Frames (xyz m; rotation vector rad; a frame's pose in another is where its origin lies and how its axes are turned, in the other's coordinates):
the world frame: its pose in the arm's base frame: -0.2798 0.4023 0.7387 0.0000 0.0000 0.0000
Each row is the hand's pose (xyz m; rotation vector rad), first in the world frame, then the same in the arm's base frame.
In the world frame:
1: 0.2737 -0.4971 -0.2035 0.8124 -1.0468 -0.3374
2: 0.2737 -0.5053 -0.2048 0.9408 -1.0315 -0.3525
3: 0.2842 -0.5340 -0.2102 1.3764 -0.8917 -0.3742
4: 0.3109 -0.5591 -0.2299 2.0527 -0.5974 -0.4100
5: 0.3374 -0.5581 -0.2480 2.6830 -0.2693 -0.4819
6: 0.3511 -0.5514 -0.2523 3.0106 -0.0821 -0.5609
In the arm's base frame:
1: -0.0061 -0.0948 0.5352 0.8124 -1.0468 -0.3374
2: -0.0061 -0.1030 0.5339 0.9408 -1.0315 -0.3525
3: 0.0044 -0.1317 0.5285 1.3764 -0.8917 -0.3742
4: 0.0311 -0.1568 0.5088 2.0527 -0.5974 -0.4100
5: 0.0576 -0.1558 0.4907 2.6830 -0.2693 -0.4819
6: 0.0713 -0.1491 0.4864 3.0106 -0.0821 -0.5609

